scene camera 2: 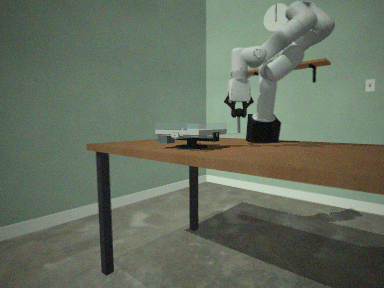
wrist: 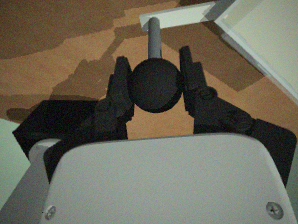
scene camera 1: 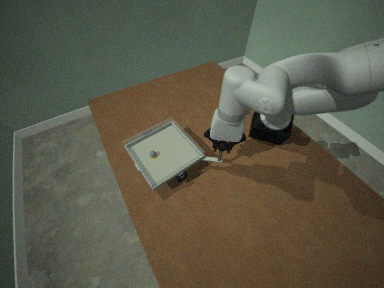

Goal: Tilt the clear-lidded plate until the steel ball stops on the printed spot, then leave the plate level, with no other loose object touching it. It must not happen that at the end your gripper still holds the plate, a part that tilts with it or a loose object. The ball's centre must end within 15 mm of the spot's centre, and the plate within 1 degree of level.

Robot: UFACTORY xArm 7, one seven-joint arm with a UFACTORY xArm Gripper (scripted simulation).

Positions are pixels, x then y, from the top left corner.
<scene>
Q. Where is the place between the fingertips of the gripper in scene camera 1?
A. At 221, 149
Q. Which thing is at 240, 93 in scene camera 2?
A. The gripper.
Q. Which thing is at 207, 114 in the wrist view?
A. The gripper.
</scene>
